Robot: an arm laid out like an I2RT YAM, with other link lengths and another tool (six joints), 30 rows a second.
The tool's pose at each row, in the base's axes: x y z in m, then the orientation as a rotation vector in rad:
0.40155, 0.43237, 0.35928, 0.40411, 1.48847, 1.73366
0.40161, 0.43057, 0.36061, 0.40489, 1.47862, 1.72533
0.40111, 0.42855, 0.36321, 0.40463, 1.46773, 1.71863
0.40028, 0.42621, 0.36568, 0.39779, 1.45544, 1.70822
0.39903, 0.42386, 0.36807, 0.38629, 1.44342, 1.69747
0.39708, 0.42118, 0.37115, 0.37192, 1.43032, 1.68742
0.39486, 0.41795, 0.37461, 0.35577, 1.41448, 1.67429
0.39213, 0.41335, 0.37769, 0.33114, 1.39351, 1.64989
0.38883, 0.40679, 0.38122, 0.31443, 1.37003, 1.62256
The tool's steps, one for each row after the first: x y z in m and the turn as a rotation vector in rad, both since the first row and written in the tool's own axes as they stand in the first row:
-0.00169, 0.00120, -0.00084, -0.00269, -0.01003, -0.00736
-0.00351, 0.00379, -0.00188, -0.00700, -0.01947, -0.01436
-0.00533, 0.00636, -0.00341, -0.01302, -0.02835, -0.02788
-0.00687, 0.00902, -0.00525, -0.02035, -0.03500, -0.04419
-0.00838, 0.01257, -0.00761, -0.02962, -0.04056, -0.06183
-0.01022, 0.01656, -0.01044, -0.04010, -0.04822, -0.08316
-0.01265, 0.02036, -0.01465, -0.05247, -0.05979, -0.11818
-0.01628, 0.02478, -0.02046, -0.06265, -0.07790, -0.15141

